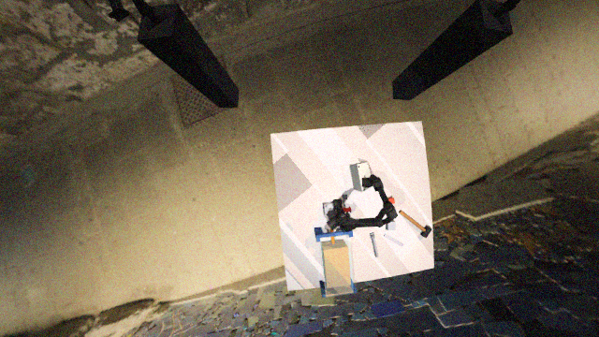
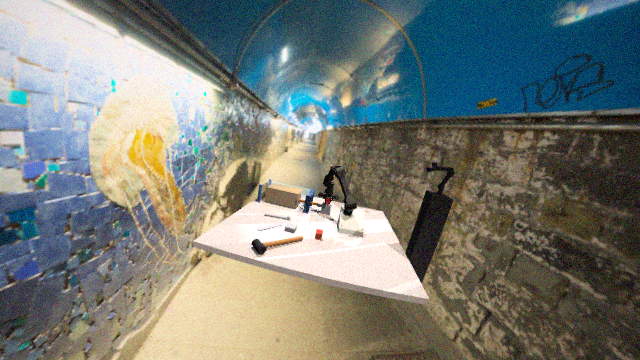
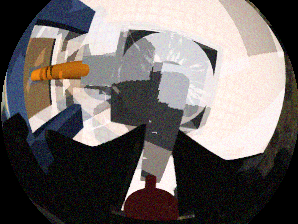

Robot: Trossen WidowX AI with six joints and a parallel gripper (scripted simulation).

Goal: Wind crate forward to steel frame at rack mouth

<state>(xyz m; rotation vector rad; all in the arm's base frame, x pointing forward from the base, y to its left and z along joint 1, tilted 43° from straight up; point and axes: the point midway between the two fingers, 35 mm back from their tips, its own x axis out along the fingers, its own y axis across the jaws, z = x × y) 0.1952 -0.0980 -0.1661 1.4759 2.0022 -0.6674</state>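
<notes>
Now: gripper tip 50 mm to the right of the dark red knob, 50 mm below it and 10 mm past it. Also, from my gripper tip: winch handle 20 mm to the left, 20 mm above; then hand winch 60 mm to the right, 60 mm below, 10 mm behind; then blue steel frame 170 mm ahead, 30 mm to the right, 20 mm above.
</notes>
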